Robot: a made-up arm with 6 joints. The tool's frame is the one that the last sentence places.
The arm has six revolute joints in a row. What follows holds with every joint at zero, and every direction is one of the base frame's. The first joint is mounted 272.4 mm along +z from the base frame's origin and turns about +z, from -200 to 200 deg. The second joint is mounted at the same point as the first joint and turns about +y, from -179.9 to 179.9 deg. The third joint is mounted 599 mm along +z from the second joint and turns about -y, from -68 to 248 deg. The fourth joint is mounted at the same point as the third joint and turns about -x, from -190 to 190 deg. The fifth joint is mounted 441.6 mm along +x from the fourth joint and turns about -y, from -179.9 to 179.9 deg. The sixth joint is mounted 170.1 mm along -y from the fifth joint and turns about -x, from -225 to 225 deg. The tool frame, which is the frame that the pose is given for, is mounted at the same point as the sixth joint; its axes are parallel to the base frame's.
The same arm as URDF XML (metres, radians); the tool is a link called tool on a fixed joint. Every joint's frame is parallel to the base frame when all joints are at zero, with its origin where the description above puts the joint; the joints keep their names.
<robot name="arm">
<link name="base_link"/>
<link name="link1"/>
<link name="link2"/>
<link name="link3"/>
<link name="link4"/>
<link name="link5"/>
<link name="link6"/>
<link name="tool"/>
<joint name="joint 1" type="revolute"><parent link="base_link"/><child link="link1"/><origin xyz="0.0000 0.0000 0.2724" rpy="0.0000 0.0000 0.0000"/><axis xyz="0 0 1"/><limit lower="-3.4907" upper="3.4907"/></joint>
<joint name="joint 2" type="revolute"><parent link="link1"/><child link="link2"/><origin xyz="0.0000 0.0000 0.0000" rpy="0.0000 0.0000 0.0000"/><axis xyz="0 1 0"/><limit lower="-3.1398" upper="3.1398"/></joint>
<joint name="joint 3" type="revolute"><parent link="link2"/><child link="link3"/><origin xyz="0.0000 0.0000 0.5990" rpy="0.0000 0.0000 0.0000"/><axis xyz="0 -1 0"/><limit lower="-1.1868" upper="4.3284"/></joint>
<joint name="joint 4" type="revolute"><parent link="link3"/><child link="link4"/><origin xyz="0.0000 0.0000 0.0000" rpy="0.0000 0.0000 0.0000"/><axis xyz="-1 0 0"/><limit lower="-3.3161" upper="3.3161"/></joint>
<joint name="joint 5" type="revolute"><parent link="link4"/><child link="link5"/><origin xyz="0.4416 0.0000 0.0000" rpy="0.0000 0.0000 0.0000"/><axis xyz="0 -1 0"/><limit lower="-3.1398" upper="3.1398"/></joint>
<joint name="joint 6" type="revolute"><parent link="link5"/><child link="link6"/><origin xyz="0.0000 -0.1701 0.0000" rpy="0.0000 0.0000 0.0000"/><axis xyz="-1 0 0"/><limit lower="-3.9270" upper="3.9270"/></joint>
<joint name="tool_joint" type="fixed"><parent link="link6"/><child link="tool"/><origin xyz="0.0000 0.0000 0.0000" rpy="0.0000 0.0000 0.0000"/></joint>
</robot>

